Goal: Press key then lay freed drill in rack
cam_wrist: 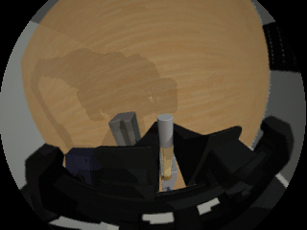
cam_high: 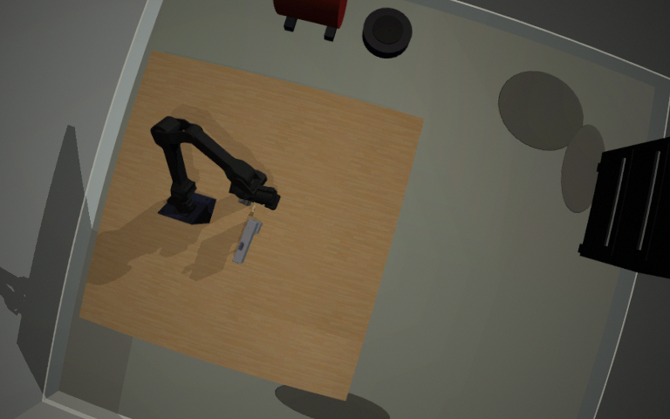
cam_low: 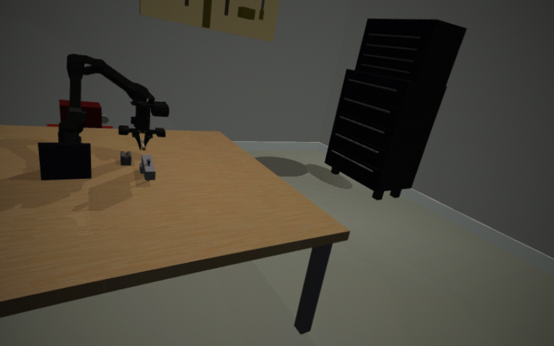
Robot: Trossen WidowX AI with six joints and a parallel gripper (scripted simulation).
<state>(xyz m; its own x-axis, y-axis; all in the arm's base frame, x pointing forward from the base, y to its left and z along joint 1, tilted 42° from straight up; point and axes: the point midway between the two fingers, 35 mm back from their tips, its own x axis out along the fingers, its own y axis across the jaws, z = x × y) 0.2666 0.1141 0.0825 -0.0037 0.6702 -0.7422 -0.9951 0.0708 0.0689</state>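
Right now my gripper tip is 4 cm to the left of the drill and 3 cm below it. The rest, counted from my gripper tip: dark key: 1 cm behind, 22 cm to the right; grey holder block: 1 cm behind, 20 cm to the right, 1 cm below; rack: 7 cm behind, 2 cm to the right, 3 cm below.
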